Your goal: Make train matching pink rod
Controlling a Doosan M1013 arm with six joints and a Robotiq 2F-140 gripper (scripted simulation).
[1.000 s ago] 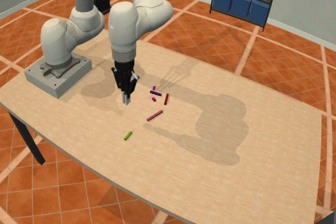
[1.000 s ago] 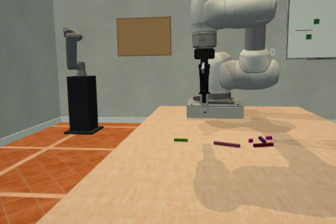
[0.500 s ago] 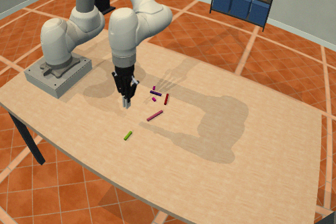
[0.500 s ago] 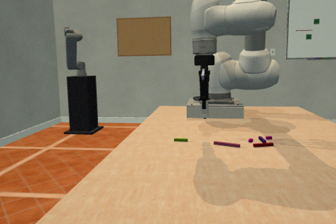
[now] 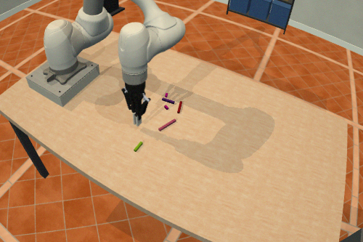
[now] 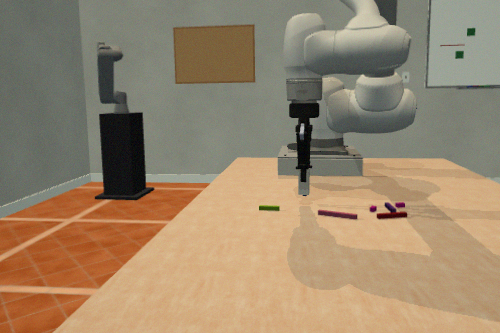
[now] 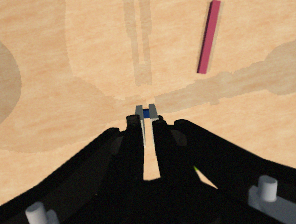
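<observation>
My gripper is now 80 mm to the left of the lime rod, 60 mm short of it and 60 mm above it. The rest, counted from my hand: pink rod: 100 mm ahead, 80 mm to the left, 60 mm below; then purple rod: 210 mm to the left, 60 mm below, 20 mm ahead; then blue rod: 30 mm below.
</observation>
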